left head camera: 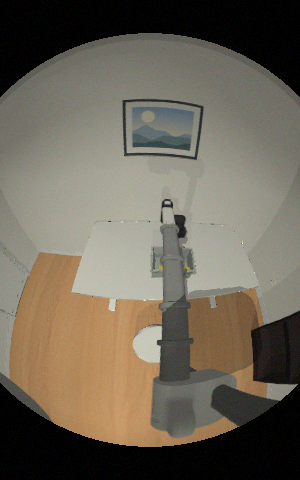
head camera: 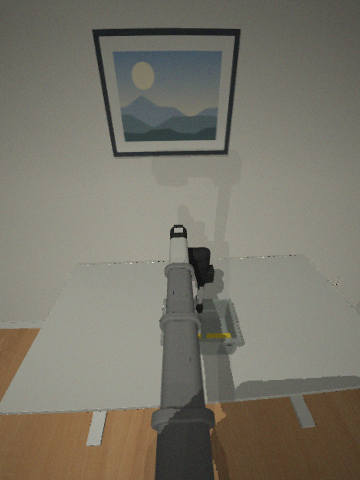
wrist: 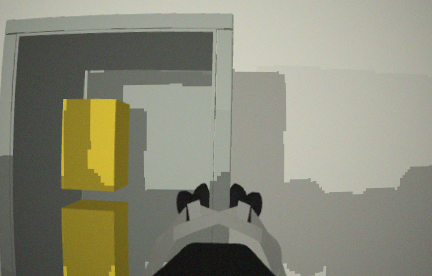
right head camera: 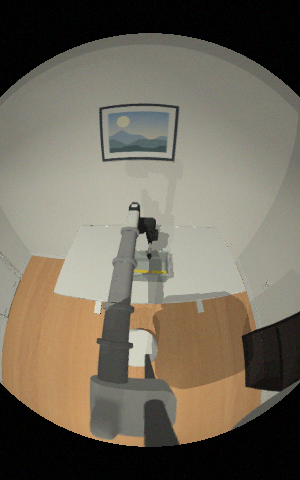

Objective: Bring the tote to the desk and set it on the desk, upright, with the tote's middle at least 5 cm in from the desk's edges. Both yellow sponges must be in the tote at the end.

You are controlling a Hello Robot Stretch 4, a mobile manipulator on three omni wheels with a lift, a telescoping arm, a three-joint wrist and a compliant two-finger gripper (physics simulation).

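Seen in the pictures: gripper, between the fingertips: (head camera: 198, 307) (wrist: 220, 198) (right head camera: 148, 255); robot's base, origin of its link: (left head camera: 152, 342) (right head camera: 137, 346).
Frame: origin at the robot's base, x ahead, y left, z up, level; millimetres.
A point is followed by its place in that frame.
The grey tote (head camera: 215, 346) @(x 496, y -135, z 758 mm) (left head camera: 154, 260) @(x 634, y 39, z 696 mm) (right head camera: 169, 266) @(x 547, y -224, z 813 mm) (wrist: 223, 100) @(x 677, y 1, z 813 mm) is upright over the middle of the white desk (head camera: 115, 345) @(x 543, y 277, z 693 mm) (left head camera: 120, 260) @(x 618, y 299, z 693 mm) (right head camera: 90, 260) @(x 640, y 385, z 692 mm) (wrist: 350, 125) @(x 842, y -10, z 693 mm), well inside its edges. I cannot tell whether its bottom touches the desk. My gripper (head camera: 199, 308) @(x 676, y -87, z 760 mm) (right head camera: 149, 256) @(x 676, y -87, z 760 mm) (wrist: 220, 198) @(x 676, y -87, z 760 mm) is shut on the tote's wall on the side toward the room wall; the fingertips stand on both sides of the rim. One yellow sponge (wrist: 90, 145) @(x 534, y -37, z 741 mm) and another yellow sponge (wrist: 90, 240) @(x 532, y -143, z 741 mm) lie inside the tote. The arm hides part of the tote in the head view.
The arm (head camera: 182, 350) @(x 270, y -1, z 1181 mm) reaches over the desk's front edge. A wall with a framed picture (head camera: 170, 95) @(x 1106, y 22, z 1576 mm) stands behind the desk. A round white object (left head camera: 146, 344) @(x -7, y 68, z 187 mm) (right head camera: 142, 347) @(x 6, y -60, z 187 mm) is on the floor before the desk. A dark box-like object (left head camera: 277, 350) @(x -490, y -1578, z 215 mm) (right head camera: 272, 355) @(x -487, y -1578, z 246 mm) is at the right.
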